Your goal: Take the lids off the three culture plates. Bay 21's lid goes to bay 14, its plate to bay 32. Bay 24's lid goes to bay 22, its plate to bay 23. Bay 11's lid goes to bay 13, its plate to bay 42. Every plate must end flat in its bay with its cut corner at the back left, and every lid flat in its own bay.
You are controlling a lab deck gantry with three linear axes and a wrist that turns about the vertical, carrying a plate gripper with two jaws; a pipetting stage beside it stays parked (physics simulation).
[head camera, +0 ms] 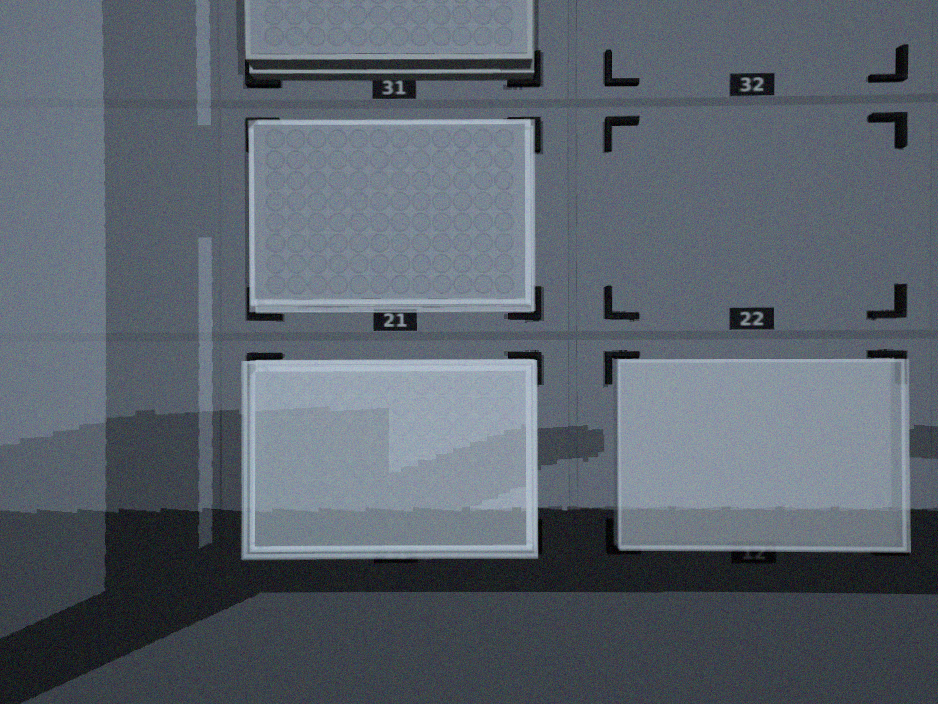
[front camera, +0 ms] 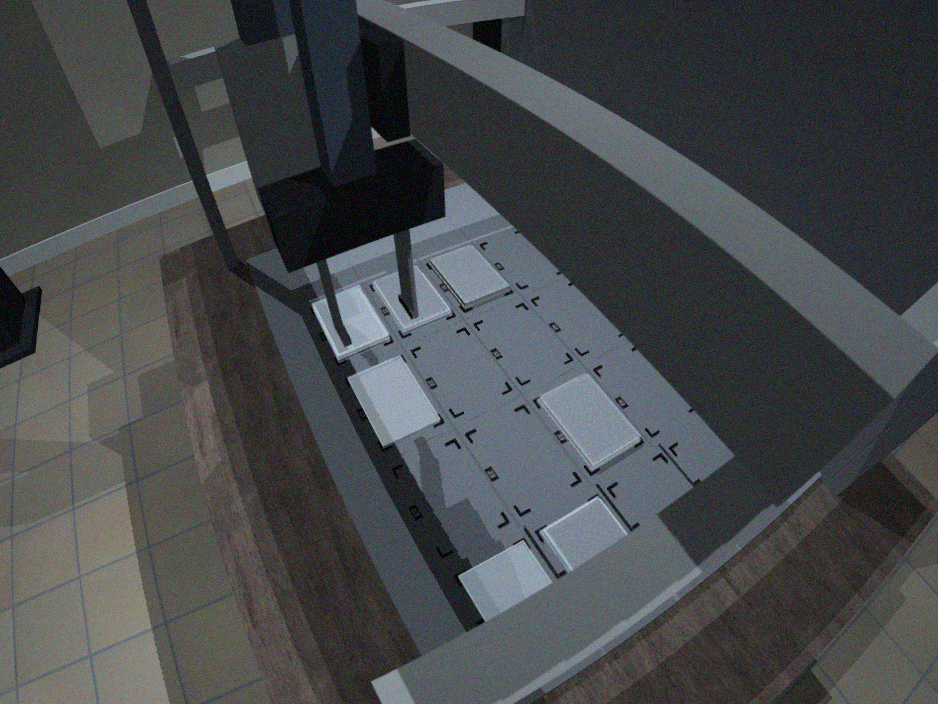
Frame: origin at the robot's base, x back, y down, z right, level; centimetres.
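Seen in the pictures: gripper, fingertip midpoint: [front camera: 376, 321]; robot's base at its link origin: [head camera: 256, 546] [front camera: 313, 310].
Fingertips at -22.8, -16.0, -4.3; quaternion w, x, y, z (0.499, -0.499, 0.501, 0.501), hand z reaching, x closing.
Offsets run from my fingertips to a thing's top centre, as dx, dy, dz.
My gripper [front camera: 377, 326] is open, raised above the deck's back left, with nothing between its jaws; it does not show in the head view. A plate with wells @[+16.4, +14.6, -10.7] [front camera: 431, 294] [head camera: 391, 215] lies in bay 21. A pale-topped plate @[+16.4, +14.4, +0.0] [front camera: 356, 316] [head camera: 390, 458] lies in bay 11. A flat lid @[+0.0, +15.2, +0.0] [front camera: 393, 400] [head camera: 761, 454] lies in bay 12. In the front view another flat lid @[-32.7, +13.8, +0.0] [front camera: 506, 579] lies in bay 14, and a plate @[-32.8, +13.1, -10.7] [front camera: 583, 534] in bay 24, both partly hidden by the front rail. Cut corners are too small to make out.
A thicker plate @[+16.4, +14.6, -21.4] [front camera: 469, 272] [head camera: 390, 30] stands in bay 31 and another thick plate @[-16.4, +14.6, -21.4] [front camera: 588, 420] in bay 33. A grey rail [front camera: 545, 628] crosses the front, and a large dark panel [front camera: 644, 250] runs along the right. Black corner marks frame bay 22.
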